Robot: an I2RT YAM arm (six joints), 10 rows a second.
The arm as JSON. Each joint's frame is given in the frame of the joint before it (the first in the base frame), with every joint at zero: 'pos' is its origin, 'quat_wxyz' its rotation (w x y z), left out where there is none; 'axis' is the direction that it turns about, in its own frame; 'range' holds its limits. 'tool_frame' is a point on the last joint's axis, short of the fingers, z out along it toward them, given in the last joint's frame.
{
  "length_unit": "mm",
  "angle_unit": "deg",
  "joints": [
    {
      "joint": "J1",
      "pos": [
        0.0,
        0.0,
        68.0
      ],
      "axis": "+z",
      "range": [
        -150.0,
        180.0
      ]
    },
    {
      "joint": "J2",
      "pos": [
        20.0,
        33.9,
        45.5
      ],
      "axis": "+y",
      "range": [
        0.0,
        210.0
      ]
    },
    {
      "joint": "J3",
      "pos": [
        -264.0,
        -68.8,
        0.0
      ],
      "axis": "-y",
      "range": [
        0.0,
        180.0
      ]
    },
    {
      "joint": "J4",
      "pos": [
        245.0,
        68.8,
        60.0
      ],
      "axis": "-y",
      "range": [
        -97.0,
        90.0
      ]
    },
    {
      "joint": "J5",
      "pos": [
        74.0,
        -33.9,
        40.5
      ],
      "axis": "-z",
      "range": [
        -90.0,
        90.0
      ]
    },
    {
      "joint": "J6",
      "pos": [
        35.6,
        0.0,
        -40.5
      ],
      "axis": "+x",
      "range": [
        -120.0,
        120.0
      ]
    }
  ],
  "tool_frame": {
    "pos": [
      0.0,
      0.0,
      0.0
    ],
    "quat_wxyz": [
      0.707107,
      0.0,
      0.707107,
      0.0
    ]
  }
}
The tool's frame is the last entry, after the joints.
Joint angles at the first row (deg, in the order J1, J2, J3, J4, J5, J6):
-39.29 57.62 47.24 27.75 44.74 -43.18
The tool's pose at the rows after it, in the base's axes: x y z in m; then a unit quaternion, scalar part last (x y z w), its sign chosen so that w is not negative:
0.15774, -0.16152, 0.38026, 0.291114, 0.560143, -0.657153, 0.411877
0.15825, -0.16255, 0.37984, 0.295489, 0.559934, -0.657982, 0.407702
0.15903, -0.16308, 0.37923, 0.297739, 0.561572, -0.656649, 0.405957
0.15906, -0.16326, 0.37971, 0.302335, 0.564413, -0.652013, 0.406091
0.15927, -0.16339, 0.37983, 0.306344, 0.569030, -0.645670, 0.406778
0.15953, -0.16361, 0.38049, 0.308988, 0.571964, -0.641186, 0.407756
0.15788, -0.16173, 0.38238, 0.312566, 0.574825, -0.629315, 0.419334
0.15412, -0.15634, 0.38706, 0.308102, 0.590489, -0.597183, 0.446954
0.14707, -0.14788, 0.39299, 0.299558, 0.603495, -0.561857, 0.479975
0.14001, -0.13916, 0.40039, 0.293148, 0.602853, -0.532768, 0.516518
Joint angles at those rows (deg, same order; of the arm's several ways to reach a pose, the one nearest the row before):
-39.29 57.35 47.24 26.75 44.87 -42.37
-39.34 57.65 47.37 26.72 45.50 -42.28
-39.29 57.86 47.50 26.34 45.79 -41.94
-39.30 57.84 47.97 24.88 45.97 -40.82
-39.29 57.80 48.48 23.03 45.97 -39.44
-39.30 57.84 48.97 21.71 45.90 -38.47
-39.30 57.12 49.51 19.33 44.95 -36.13
-39.29 55.32 51.00 12.93 41.13 -31.32
-39.35 52.69 52.17 7.09 36.36 -27.00
-39.29 50.26 52.95 4.20 32.34 -23.65

